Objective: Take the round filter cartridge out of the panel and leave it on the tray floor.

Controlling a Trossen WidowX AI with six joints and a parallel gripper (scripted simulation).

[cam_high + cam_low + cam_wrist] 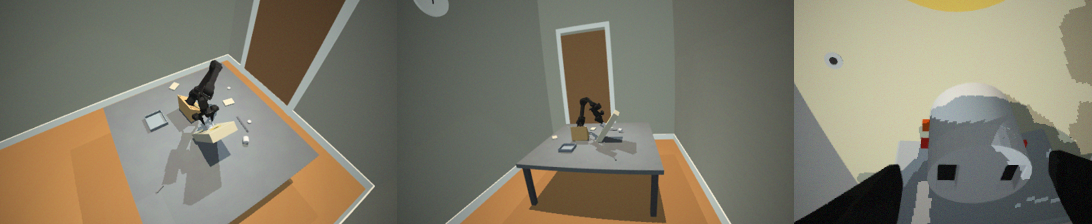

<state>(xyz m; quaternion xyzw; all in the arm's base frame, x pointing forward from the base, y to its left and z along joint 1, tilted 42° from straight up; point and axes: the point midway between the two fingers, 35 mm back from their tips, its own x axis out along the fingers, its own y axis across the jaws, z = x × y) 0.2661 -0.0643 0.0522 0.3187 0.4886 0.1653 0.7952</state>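
Now: gripper tip 10 mm short of the filter cartridge and 10 mm above it. Also, from my gripper tip: blue-grey tray: 360 mm behind, 270 mm to the right, 180 mm below; then cream service panel: 50 mm ahead, 30 mm below.
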